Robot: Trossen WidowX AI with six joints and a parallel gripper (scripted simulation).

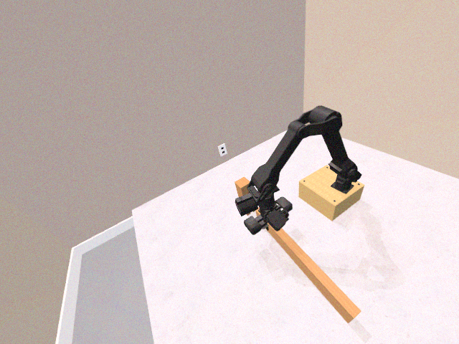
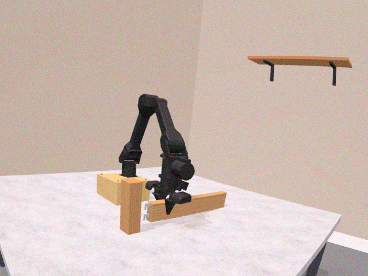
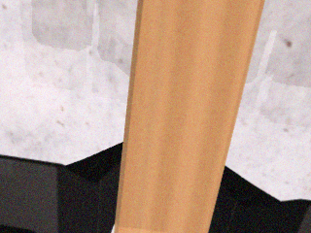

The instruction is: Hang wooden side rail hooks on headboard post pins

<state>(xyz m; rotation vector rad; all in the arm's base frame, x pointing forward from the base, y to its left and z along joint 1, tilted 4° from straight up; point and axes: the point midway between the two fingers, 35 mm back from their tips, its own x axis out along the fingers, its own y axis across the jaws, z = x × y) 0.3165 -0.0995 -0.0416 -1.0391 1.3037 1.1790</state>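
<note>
The headboard post lies 16 cm to the right of my gripper tip, 5 cm above it and 2 cm behind it.
</note>
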